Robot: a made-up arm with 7 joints.
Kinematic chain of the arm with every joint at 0, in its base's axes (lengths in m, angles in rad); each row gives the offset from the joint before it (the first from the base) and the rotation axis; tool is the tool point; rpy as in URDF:
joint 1: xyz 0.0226 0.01 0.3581 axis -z
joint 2: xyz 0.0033 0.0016 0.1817 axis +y
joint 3: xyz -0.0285 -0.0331 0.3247 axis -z
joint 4: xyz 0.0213 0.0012 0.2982 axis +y
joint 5: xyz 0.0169 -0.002 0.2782 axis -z
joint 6: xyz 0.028 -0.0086 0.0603 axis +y
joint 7: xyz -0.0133 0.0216 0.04 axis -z
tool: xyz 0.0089 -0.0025 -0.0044 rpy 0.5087 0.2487 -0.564
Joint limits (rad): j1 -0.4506..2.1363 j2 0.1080..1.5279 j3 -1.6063..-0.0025 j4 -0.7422..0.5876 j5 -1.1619..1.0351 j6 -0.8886..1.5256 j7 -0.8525..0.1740
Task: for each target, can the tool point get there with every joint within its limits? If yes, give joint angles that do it. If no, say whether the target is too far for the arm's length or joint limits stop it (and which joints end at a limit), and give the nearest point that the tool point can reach.
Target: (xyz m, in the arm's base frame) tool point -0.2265 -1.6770 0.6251
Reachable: no: too far | nearest point -0.1240 -0.9830 0.5917 | short by 0.702 m
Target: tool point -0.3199 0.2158 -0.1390
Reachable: no: joint limits stop it (at a limit: joint 1, joint 2, joint 3, joint 4, joint 6) | nearest point -0.4964 -0.7030 0.3285 | short by 1.046 m
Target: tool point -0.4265 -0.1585 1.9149
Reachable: no: too far | nearest point -0.2324 -0.1412 1.4851 | short by 0.472 m
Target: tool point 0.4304 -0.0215 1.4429
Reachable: yes | joints 0.3106 0.4346 -1.3959 0.1520 -0.1888 0.2778 -0.0072
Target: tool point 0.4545 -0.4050 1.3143
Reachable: yes | joints 0.5798 0.7903 -0.6786 -0.5239 0.3436 -0.3218 -0.3117
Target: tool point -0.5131 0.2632 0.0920
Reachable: no: joint limits stop it (at a limit: joint 1, joint 2, joint 3, joint 4, joint 6) | nearest point -0.5133 -0.6982 0.3374 | short by 0.992 m
